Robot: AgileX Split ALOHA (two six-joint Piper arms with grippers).
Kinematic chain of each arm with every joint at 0, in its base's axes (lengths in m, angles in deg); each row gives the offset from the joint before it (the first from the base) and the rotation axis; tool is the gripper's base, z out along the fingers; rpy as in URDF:
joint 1: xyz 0 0 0.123 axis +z
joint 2: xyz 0 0 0 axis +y
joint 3: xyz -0.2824 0 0.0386 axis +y
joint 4: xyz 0.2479 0 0.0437 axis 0.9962 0 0.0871
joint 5: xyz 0 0 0 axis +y
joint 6: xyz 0.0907 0 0.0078 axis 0.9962 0 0.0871
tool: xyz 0 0 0 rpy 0 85 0
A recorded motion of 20 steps. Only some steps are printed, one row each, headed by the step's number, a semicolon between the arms.
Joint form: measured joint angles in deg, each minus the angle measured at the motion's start. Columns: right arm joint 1, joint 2, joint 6, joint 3, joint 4, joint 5; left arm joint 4, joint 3, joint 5, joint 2, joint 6, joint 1.
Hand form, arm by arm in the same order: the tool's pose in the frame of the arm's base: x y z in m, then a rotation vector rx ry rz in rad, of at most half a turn. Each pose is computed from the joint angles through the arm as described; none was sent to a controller.
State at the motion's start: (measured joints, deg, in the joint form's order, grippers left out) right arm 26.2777 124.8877 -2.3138 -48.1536 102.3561 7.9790; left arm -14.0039 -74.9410 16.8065 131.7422 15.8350 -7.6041
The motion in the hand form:
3: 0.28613 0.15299 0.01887 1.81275 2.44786 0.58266; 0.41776 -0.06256 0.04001 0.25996 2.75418 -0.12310
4: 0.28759 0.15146 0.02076 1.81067 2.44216 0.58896; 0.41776 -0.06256 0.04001 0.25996 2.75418 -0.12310
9: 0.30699 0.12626 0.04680 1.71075 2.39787 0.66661; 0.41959 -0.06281 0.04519 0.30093 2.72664 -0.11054
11: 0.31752 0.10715 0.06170 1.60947 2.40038 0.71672; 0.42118 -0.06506 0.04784 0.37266 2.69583 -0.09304
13: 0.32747 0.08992 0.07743 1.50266 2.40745 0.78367; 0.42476 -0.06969 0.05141 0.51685 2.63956 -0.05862
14: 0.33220 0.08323 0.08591 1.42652 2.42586 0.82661; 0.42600 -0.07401 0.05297 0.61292 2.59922 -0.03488
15: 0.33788 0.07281 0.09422 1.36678 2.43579 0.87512; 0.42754 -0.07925 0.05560 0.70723 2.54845 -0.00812
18: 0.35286 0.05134 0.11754 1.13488 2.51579 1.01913; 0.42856 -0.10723 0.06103 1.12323 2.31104 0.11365
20: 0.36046 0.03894 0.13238 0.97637 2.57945 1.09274; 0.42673 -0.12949 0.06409 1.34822 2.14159 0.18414
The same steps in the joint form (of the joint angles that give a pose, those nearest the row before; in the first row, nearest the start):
3: -0.35 -0.40 0.08 0.00 0.14 0.00; -0.06 0.00 0.31 0.00 0.00 -0.03
4: -0.70 -0.74 -0.05 0.00 0.00 0.00; -0.06 0.00 0.31 0.00 0.00 -0.03
9: -6.22 -5.27 -5.80 0.00 -1.43 0.52; 0.11 0.00 -0.34 -0.65 1.65 -0.07
11: -10.45 -7.72 -10.34 -0.08 -3.78 2.49; 0.11 -0.07 -1.23 -0.91 4.54 -0.38
13: -14.59 -9.95 -13.47 -0.70 -7.38 5.79; 0.06 -0.64 -2.31 -1.01 10.47 -0.98
14: -16.50 -10.94 -14.69 -1.35 -10.19 8.30; -0.05 -0.77 -3.21 -1.07 14.44 -1.56
15: -19.18 -11.72 -15.37 -2.26 -13.30 11.50; -0.20 -0.90 -4.43 -1.24 18.44 -2.26
18: -25.40 -12.68 -16.00 -6.84 -24.22 22.98; -0.66 -1.10 -8.81 -1.40 36.31 -6.02
20: -28.71 -12.79 -16.00 -10.63 -31.10 30.91; -1.13 -1.35 -11.22 -1.40 46.57 -8.97

